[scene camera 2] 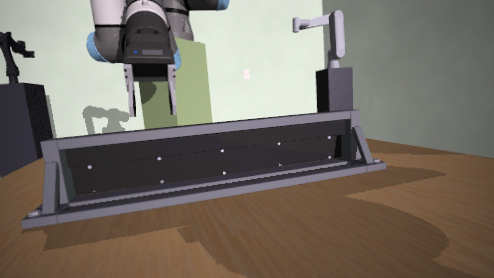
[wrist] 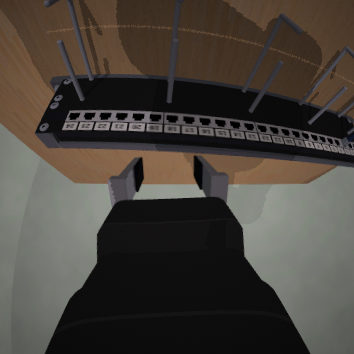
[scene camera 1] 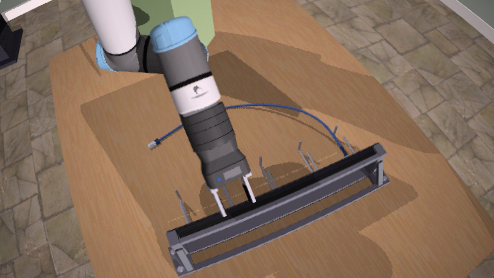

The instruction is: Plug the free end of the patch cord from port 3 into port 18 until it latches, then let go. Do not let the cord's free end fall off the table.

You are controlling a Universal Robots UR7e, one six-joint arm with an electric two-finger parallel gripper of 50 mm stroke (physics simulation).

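Places are measured from the arm's base along level axes (x ahead, y left, z up), in centimetres.
Pixels of known places: gripper, fingertip midpoint: (scene camera 2: 153, 110) (wrist: 168, 166) (scene camera 1: 238, 207).
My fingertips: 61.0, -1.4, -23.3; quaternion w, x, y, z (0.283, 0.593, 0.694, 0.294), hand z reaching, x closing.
Observation:
Behind a point stands the place of what it marks, as x, y, z.
The blue patch cord (scene camera 1: 260, 105) @(32.7, 14.1, -34.6) lies in an arc on the table, behind the patch panel (scene camera 1: 300, 190) @(61.1, 11.3, -26.0) (scene camera 2: 210, 129) @(62.1, 6.5, -26.7) (wrist: 130, 95) @(59.6, -6.1, -31.3). Its free end, a clear plug (scene camera 1: 152, 144) @(33.3, -15.4, -35.3), rests on the table at the left, apart from the gripper. The cord's other end (wrist: 351, 137) @(56.2, 24.5, -28.0) meets the panel among the low-numbered ports at the right edge of the wrist view. Port 18 (wrist: 172, 119) @(60.0, -1.2, -28.6) is empty, near the middle of the wrist view. My gripper (scene camera 1: 239, 208) @(61.0, -1.4, -23.3) (scene camera 2: 153, 115) @(61.0, -1.4, -23.3) (wrist: 168, 166) @(61.0, -1.4, -23.3) is open and empty, above the panel's top edge in scene view 2.
Several grey cable hooks (scene camera 1: 261, 165) @(49.1, 7.8, -34.3) (wrist: 172, 75) @(55.9, -1.8, -30.5) stick out from the port side of the panel. The panel's frame has a foot rail (scene camera 2: 200, 201) @(66.3, 3.9, -35.9) on the table. A green pedestal (scene camera 2: 192, 85) @(5.9, 5.4, -16.7) stands behind. Another arm stands on a dark pedestal (scene camera 2: 341, 90) at the back right.

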